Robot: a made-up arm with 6 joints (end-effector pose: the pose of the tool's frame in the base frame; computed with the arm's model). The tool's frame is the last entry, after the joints. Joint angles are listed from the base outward.
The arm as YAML. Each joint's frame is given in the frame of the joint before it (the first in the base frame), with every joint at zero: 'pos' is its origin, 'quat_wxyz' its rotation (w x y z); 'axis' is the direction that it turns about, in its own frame. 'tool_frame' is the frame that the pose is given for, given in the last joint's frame.
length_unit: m
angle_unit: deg
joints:
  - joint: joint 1
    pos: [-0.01, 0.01, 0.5]
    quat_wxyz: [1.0, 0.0, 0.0, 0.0]
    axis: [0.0, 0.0, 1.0]
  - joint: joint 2
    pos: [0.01, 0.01, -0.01]
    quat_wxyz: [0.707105, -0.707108, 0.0, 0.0]
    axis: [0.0, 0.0, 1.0]
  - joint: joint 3
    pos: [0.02, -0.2, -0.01]
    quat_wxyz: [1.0, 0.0, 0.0, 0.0]
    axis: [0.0, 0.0, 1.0]
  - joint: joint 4
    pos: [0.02, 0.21, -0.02]
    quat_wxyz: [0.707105, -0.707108, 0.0, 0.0]
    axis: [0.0, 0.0, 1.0]
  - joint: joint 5
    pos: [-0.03, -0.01, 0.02]
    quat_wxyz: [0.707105, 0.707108, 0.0, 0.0]
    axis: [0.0, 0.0, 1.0]
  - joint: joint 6
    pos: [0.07, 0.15, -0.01]
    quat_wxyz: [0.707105, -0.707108, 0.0, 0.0]
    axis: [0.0, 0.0, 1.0]
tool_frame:
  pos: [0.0, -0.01, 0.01]
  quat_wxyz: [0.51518, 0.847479, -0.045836, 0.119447]
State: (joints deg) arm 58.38 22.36 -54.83 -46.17 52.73 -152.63
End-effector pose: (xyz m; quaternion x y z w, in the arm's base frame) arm 0.2217 0.1745 0.3181 -0.1344 0.2110 -0.7998 0.5456
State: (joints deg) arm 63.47 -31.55 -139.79 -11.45 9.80 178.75
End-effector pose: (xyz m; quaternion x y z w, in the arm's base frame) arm -0.0081 -0.0477 1.0710 0.7482 0.3966 0.2132 0.4872
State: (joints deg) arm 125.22 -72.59 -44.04 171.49 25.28 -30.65
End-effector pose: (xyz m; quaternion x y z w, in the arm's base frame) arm -0.0825 0.1519 0.8034 0.4376 0.5736 0.4197 0.5508
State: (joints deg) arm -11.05 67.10 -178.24 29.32 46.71 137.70
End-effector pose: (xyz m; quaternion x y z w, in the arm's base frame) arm 0.5773 -0.0848 0.6310 0.4909 0.3992 -0.6078 0.4799
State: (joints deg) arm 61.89 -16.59 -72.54 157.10 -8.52 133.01
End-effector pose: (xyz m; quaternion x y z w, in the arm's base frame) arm 0.1902 0.2977 0.6344 -0.3365 -0.8593 0.2530 0.2903
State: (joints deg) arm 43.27 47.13 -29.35 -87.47 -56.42 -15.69
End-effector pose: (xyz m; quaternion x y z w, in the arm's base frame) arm -0.0157 0.1705 0.3564 0.1220 -0.5154 0.6927 0.4896
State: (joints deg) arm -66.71 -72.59 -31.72 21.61 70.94 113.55
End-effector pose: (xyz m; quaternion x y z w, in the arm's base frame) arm 0.1008 -0.1625 0.5352 0.3497 0.3143 -0.8589 0.2030
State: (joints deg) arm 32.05 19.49 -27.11 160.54 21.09 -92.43
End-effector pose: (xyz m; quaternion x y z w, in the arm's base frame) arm 0.1626 0.1073 0.2811 -0.2576 0.1631 -0.2368 0.9225
